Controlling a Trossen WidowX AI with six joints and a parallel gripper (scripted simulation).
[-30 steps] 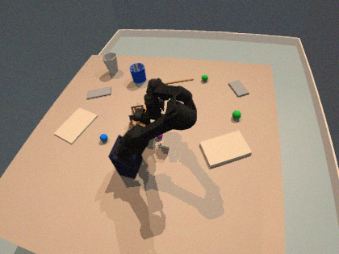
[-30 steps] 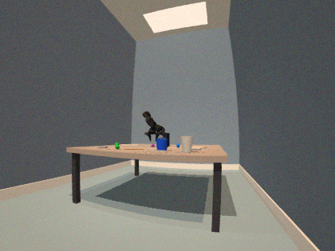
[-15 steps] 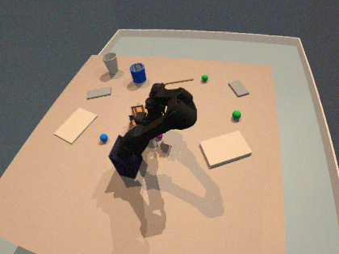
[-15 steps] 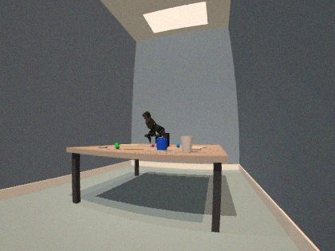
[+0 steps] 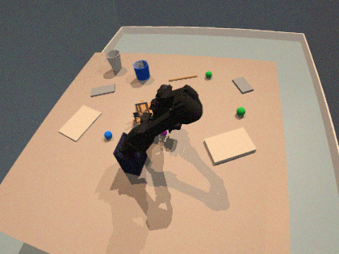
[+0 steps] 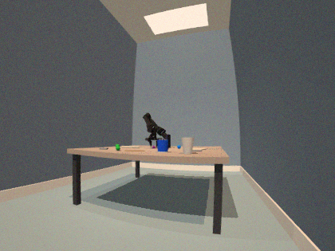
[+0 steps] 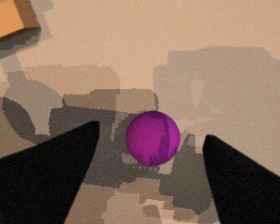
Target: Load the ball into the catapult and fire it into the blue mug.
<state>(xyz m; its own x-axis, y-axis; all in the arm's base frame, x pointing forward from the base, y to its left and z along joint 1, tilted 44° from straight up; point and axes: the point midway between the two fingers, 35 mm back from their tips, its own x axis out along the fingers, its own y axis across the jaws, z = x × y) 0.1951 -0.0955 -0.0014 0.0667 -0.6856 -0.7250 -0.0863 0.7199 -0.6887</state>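
Now: gripper tip 50 mm short of the orange catapult, 130 mm to the right of it and 30 mm below it. Round my gripper tip: blue ball 90 mm behind, 260 mm to the left; purple ball right at my gripper tip; green ball 210 mm ahead, 340 mm to the right.
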